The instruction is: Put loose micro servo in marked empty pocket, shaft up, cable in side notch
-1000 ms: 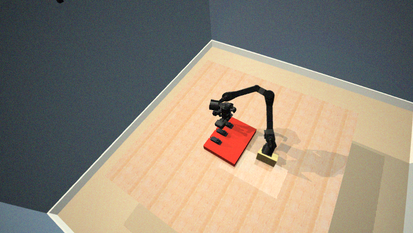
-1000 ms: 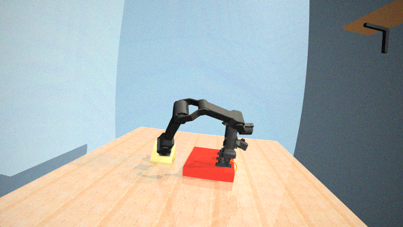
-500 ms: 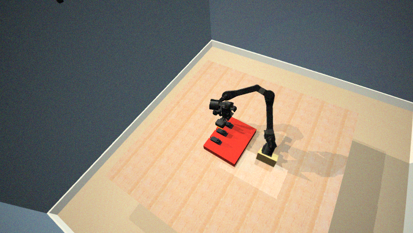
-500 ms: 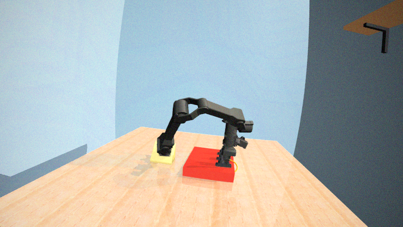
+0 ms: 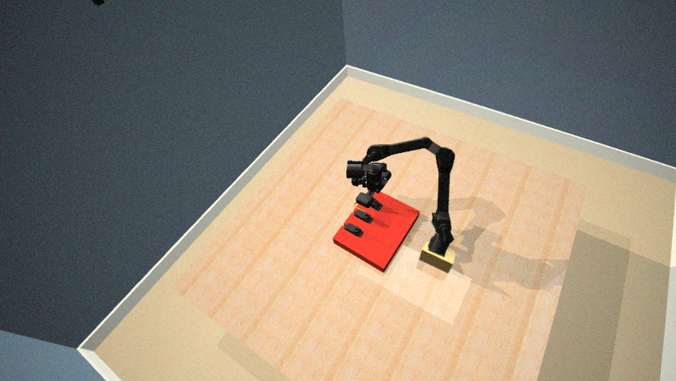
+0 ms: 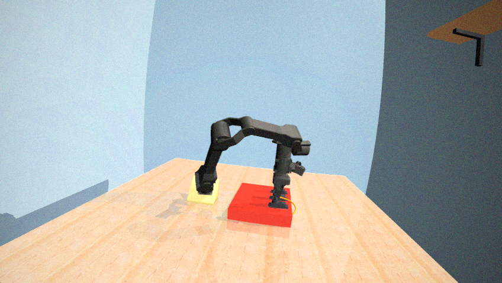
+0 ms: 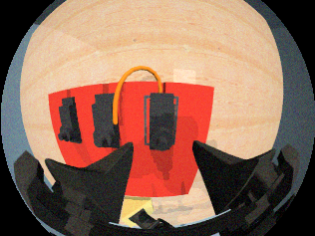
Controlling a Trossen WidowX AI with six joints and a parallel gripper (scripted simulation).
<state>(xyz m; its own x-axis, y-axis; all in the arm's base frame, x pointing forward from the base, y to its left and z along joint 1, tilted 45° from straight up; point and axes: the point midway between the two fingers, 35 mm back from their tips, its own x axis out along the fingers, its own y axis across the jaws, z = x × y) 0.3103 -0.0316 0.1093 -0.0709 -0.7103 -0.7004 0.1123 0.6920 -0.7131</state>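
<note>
The red deck lies 9 cm behind my gripper tip, 9 cm to the left of it and 7 cm below it.
</note>
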